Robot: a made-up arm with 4 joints.
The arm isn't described. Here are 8 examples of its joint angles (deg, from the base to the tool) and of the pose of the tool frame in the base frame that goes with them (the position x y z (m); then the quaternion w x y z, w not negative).
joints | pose
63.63 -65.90 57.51 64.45 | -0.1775 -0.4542 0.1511 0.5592 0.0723 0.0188 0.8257
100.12 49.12 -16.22 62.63 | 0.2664 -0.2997 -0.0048 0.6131 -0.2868 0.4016 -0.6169
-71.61 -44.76 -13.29 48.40 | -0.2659 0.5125 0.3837 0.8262 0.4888 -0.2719 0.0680
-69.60 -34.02 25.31 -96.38 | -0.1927 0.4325 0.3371 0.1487 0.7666 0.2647 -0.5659
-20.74 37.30 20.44 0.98 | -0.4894 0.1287 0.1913 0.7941 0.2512 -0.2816 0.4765
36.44 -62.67 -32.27 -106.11 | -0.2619 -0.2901 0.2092 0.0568 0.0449 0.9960 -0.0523
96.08 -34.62 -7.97 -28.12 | 0.2079 -0.4429 0.1636 0.1700 0.0609 0.6584 0.7307
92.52 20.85 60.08 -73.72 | 0.1184 -0.4032 0.1005 0.4561 0.4648 0.4496 0.6114
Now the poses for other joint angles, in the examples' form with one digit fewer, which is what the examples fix.
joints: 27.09 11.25 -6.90 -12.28
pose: -0.371 -0.319 0.161 0.466 0.387 0.167 0.778
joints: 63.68 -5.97 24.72 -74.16
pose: -0.106 -0.415 0.151 0.555 0.307 0.632 0.445
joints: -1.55 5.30 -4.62 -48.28
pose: -0.476 -0.066 0.256 0.655 0.507 0.390 0.401
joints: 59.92 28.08 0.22 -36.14
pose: -0.111 -0.445 0.095 0.325 0.272 0.235 0.875
